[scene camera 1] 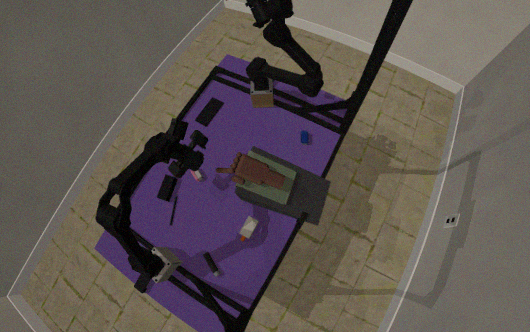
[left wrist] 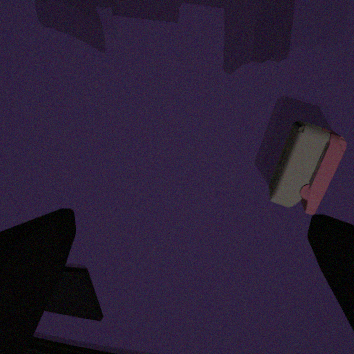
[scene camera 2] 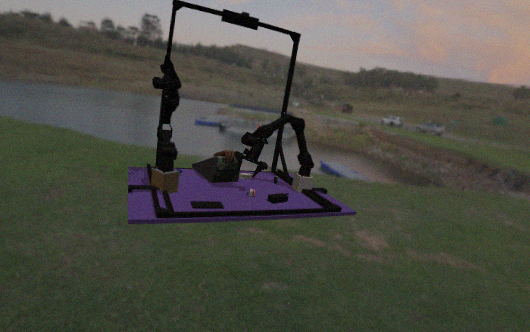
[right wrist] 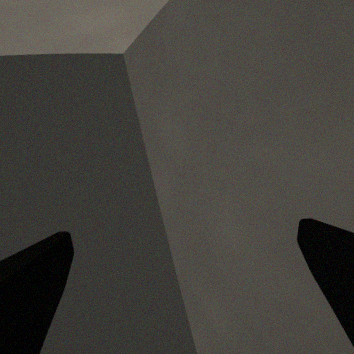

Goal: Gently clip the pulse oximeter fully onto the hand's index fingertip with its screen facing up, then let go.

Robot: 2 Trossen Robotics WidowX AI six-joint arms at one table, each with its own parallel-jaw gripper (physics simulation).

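Places are measured from the left arm's base along level axes (x down, y left, z ahead), in metres.
Pixels of known places: left gripper, between the fingertips: (left wrist: 194,223) (scene camera 2: 245,174); right gripper, between the fingertips: (scene camera 2: 168,60) (right wrist: 186,236); left arm's base, origin of its link: (scene camera 1: 155,265) (scene camera 2: 304,175); right arm's base, origin of its link: (scene camera 1: 261,84) (scene camera 2: 165,169).
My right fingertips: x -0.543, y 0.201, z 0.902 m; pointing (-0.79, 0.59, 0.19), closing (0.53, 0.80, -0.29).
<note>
For each thing: its top centre in the pictures, then the offset to it from my right fingertips. "*": a spot on its surface instead.
- pulse oximeter, centre of its top: (left wrist: 308,174) (scene camera 1: 195,173) (scene camera 2: 252,190) dx +0.616, dy -0.061, dz -0.522 m
- green pad, a spot on its surface: (scene camera 1: 287,195) * dx +0.549, dy -0.444, dz -0.381 m
- black block, centre of its top: (scene camera 1: 165,187) (scene camera 2: 278,195) dx +0.613, dy +0.011, dz -0.653 m
- thin black rod, centre of its top: (scene camera 1: 173,209) dx +0.639, dy -0.073, dz -0.706 m
- flat black rectangle, a spot on its surface: (scene camera 2: 207,205) (scene camera 1: 207,109) * dx +0.640, dy +0.128, dz -0.244 m
- blue object, centre of its top: (scene camera 1: 304,136) dx +0.616, dy -0.349, dz -0.111 m
- white box, centre of its top: (scene camera 1: 247,229) dx +0.620, dy -0.388, dz -0.573 m
- dark cylinder, centre of its top: (scene camera 1: 210,264) dx +0.621, dy -0.355, dz -0.774 m
The pulse oximeter (scene camera 1: 196,175) (scene camera 2: 252,192) (left wrist: 302,162), white with a pink-red part, lies on its side on the purple table. My left gripper (left wrist: 194,223) is open and empty above the table; in the left wrist view the oximeter is at the right, beyond the tip of the right-hand finger. The brown hand (scene camera 1: 257,170) (scene camera 2: 227,155) rests on a green pad (scene camera 1: 287,195) on a dark sloped block; its index finger (scene camera 1: 225,171) sticks out to the left in scene camera 1. My right gripper (right wrist: 186,236) is open and empty, raised far from the hand.
A black block (scene camera 1: 167,187) (scene camera 2: 277,198) and a thin black rod (scene camera 1: 173,210) lie near the oximeter. A flat black rectangle (scene camera 1: 210,111) (scene camera 2: 207,205), a blue object (scene camera 1: 304,137), a white box (scene camera 1: 248,227) and a dark cylinder (scene camera 1: 211,263) lie farther away.
</note>
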